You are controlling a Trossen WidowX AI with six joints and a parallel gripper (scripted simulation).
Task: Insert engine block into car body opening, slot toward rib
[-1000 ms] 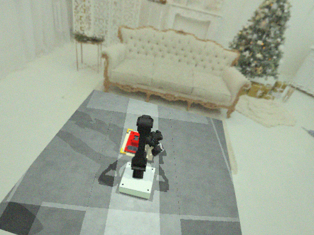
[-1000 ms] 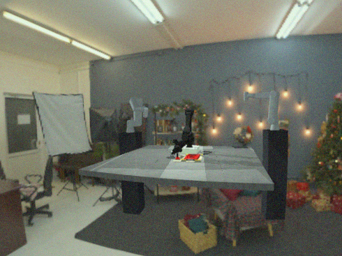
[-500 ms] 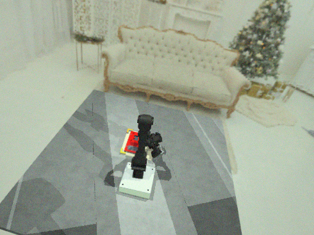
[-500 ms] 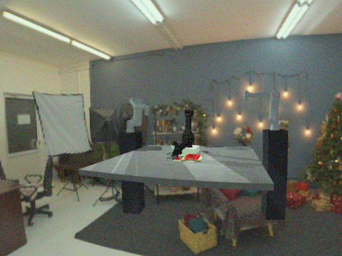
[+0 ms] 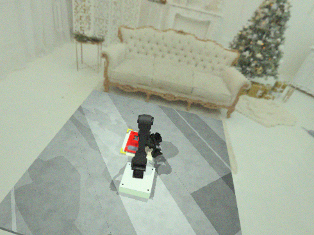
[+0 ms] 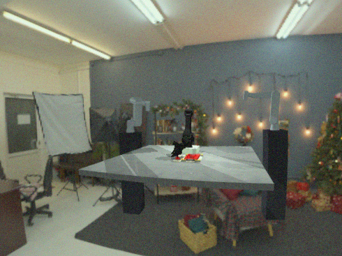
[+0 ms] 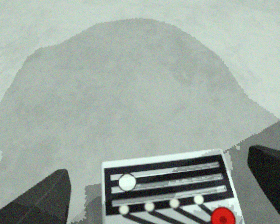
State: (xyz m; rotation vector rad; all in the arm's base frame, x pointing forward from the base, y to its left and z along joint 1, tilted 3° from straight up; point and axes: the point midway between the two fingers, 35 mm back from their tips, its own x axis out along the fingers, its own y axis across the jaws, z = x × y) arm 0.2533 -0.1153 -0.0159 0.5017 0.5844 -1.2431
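Right now the engine block is 10 mm to the left of my gripper tip.
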